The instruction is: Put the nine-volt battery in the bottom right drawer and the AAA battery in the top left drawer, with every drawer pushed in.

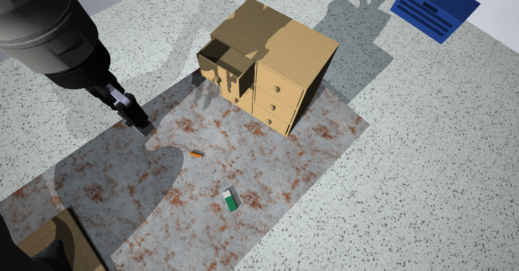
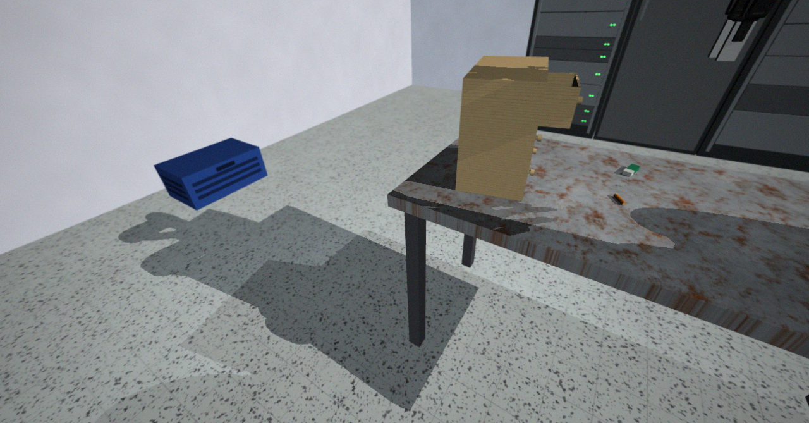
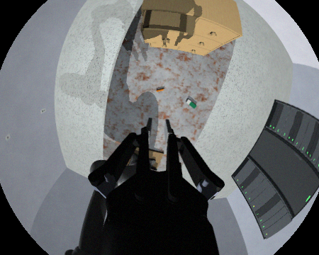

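My hand is 60 mm short of the orange AAA battery, 20 mm to the right of it and 390 mm above it. From my hand the other things lie so: green-and-white nine-volt battery (70 mm ahead, 180 mm to the right, 390 mm below); black nine-volt battery (410 mm ahead, 370 mm below).
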